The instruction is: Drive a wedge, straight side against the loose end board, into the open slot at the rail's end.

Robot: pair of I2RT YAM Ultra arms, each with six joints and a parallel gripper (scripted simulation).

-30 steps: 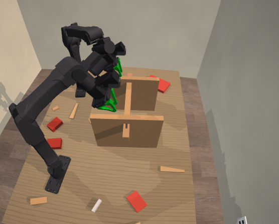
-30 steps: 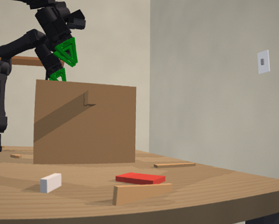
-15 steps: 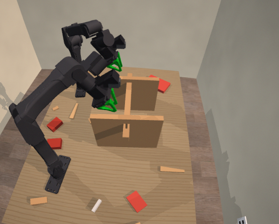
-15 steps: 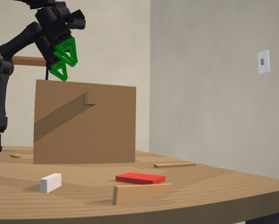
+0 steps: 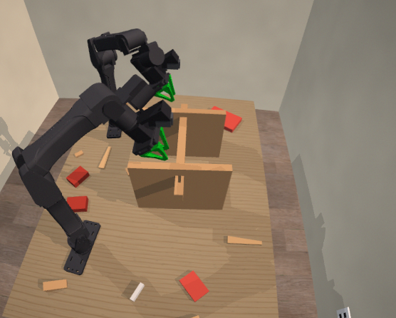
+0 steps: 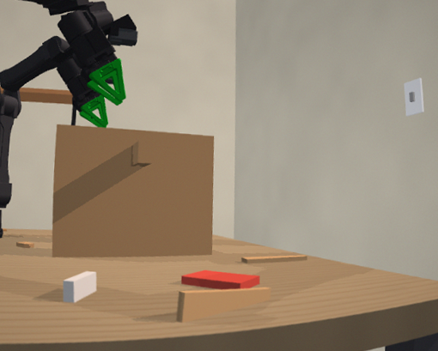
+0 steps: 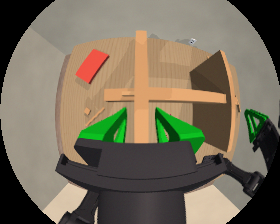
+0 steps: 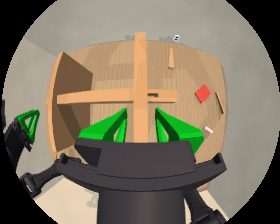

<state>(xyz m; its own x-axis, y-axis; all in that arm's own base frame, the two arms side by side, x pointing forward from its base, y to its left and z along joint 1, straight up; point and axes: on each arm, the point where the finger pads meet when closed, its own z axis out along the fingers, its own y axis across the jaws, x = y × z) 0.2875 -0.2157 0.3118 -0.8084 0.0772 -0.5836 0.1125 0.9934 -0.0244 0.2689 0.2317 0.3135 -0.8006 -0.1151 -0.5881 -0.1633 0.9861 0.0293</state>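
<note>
Now: left hand 140 mm to the left of the light wooden rail, 110 mm above it and 40 mm short of it. The rest, counted from my left hand: white block (600 mm to the right, 300 mm below, 90 mm behind).
</note>
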